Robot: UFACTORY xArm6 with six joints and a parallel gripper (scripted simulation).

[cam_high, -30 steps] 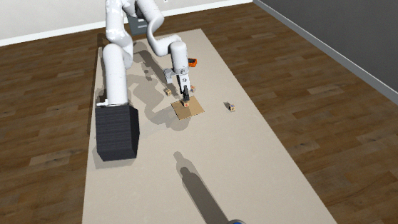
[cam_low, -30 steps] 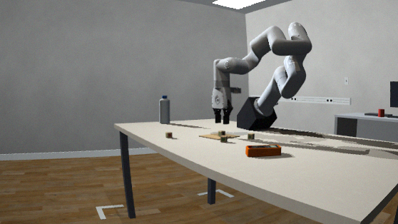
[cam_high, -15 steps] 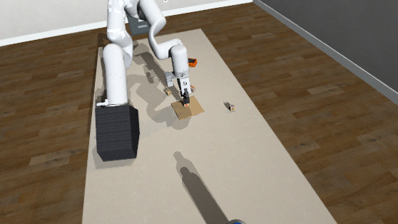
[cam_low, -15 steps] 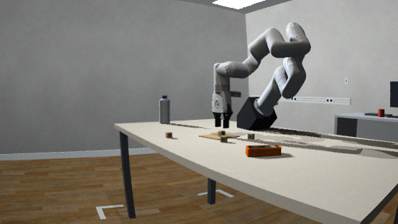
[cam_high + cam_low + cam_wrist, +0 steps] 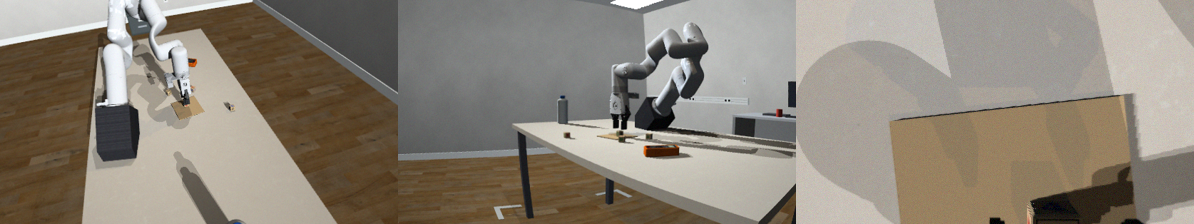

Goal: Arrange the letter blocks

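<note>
My gripper is now 5 cm above the thin mat and 2 cm to the left of it. Round my hand: grey bottle (72 cm to the right, 4 cm above, 2 cm ahead).
</note>
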